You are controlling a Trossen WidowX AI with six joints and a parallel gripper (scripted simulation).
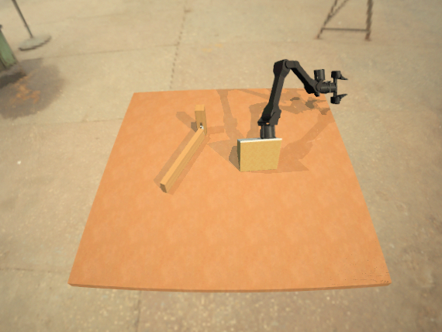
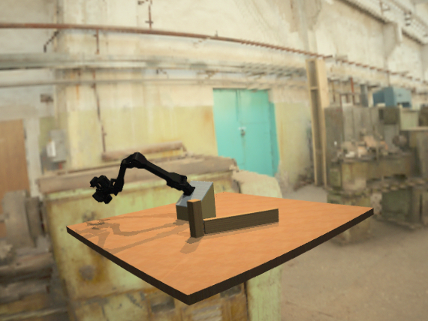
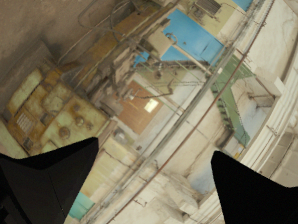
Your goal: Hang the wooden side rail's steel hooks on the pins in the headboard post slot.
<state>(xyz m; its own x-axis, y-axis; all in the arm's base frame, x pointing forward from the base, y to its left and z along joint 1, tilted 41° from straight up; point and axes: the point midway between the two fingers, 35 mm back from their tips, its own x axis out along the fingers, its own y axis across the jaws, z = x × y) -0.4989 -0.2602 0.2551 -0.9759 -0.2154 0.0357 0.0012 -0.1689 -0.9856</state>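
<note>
Now: gripper tip 86 cm short of the headboard post, 13 cm to the right of it and 10 cm above it.
</note>
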